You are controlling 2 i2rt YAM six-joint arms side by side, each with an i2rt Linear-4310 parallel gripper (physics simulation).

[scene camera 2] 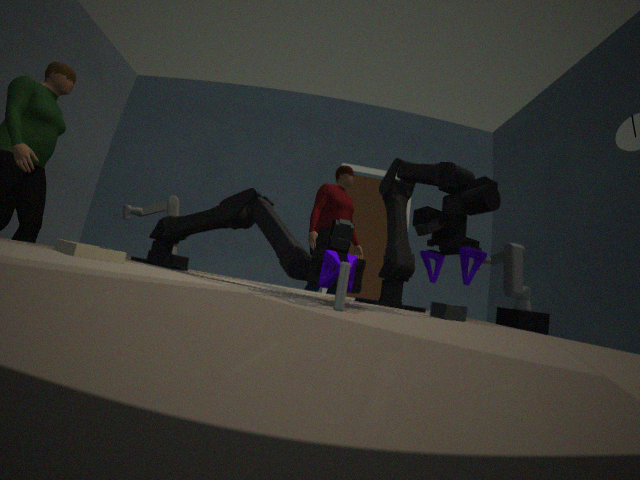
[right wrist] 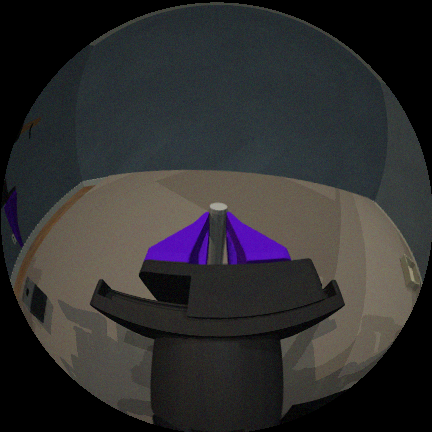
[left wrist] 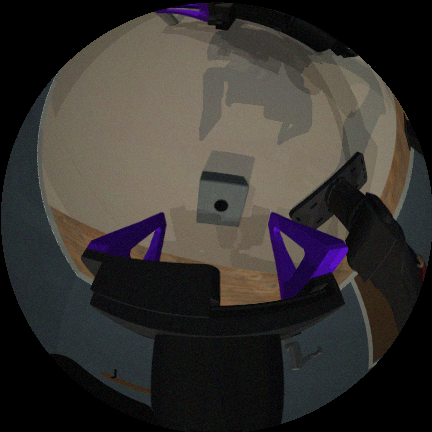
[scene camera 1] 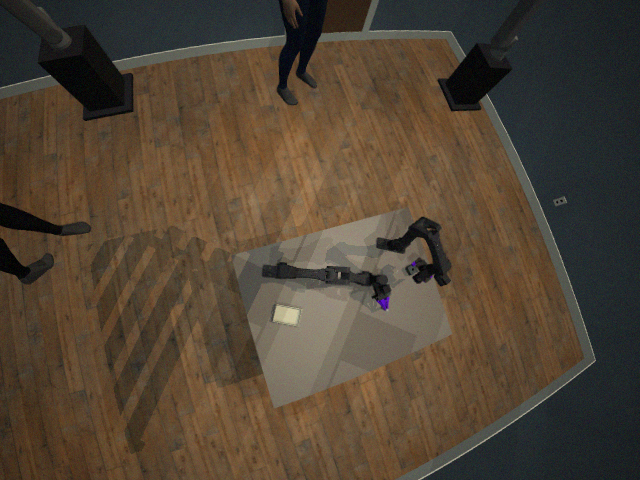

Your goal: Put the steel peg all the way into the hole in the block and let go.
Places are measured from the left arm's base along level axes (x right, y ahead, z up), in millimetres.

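Where they show: left gripper, fingertip midpoint: (scene camera 2: 448, 283) (left wrist: 216, 217) (scene camera 1: 415, 270); right gripper, fingertip midpoint: (scene camera 2: 344, 269) (right wrist: 217, 217) (scene camera 1: 386, 309); left arm's base, origin of the base link: (scene camera 2: 389, 306) (left wrist: 334, 191) (scene camera 1: 390, 245); right arm's base, origin of the base link: (scene camera 2: 158, 265) (scene camera 1: 279, 272).
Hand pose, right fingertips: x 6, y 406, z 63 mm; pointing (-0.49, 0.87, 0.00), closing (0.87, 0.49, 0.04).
Observation:
Things, the pixels of their centre, and the offset from my right fingertips.
- steel peg, body centre: (right wrist: 215, 241) (scene camera 2: 342, 286) dx +2, dy -4, dz -25 mm
- grey block, body centre: (left wrist: 220, 198) (scene camera 2: 448, 311) (scene camera 1: 411, 269) dx -162, dy -275, dz -46 mm
- shallow pale tray, body centre: (scene camera 2: 89, 250) (scene camera 1: 287, 315) dx +564, dy +127, dz -50 mm
The steel peg (scene camera 2: 340, 297) (right wrist: 217, 235) is held nearly upright in my right gripper (scene camera 2: 341, 273) (right wrist: 217, 217) (scene camera 1: 385, 308), which is shut on it. In scene camera 2 the peg's lower end shows close to the table top; whether it touches is unclear. The grey block (left wrist: 232, 212) (scene camera 2: 448, 312) (right wrist: 36, 301) (scene camera 1: 411, 270) sits on the table, apart from the peg, with its round hole facing up and showing dark. My left gripper (left wrist: 216, 217) (scene camera 2: 450, 283) is open, with its two purple fingers spread above the block and nothing between them.
A shallow pale tray (scene camera 1: 285, 324) (scene camera 2: 98, 252) lies on the table, at the left in both scene views. My left arm's base plate (left wrist: 315, 200) stands near the block in the left wrist view. People and pedestals with pale arms stand on the floor around the table.

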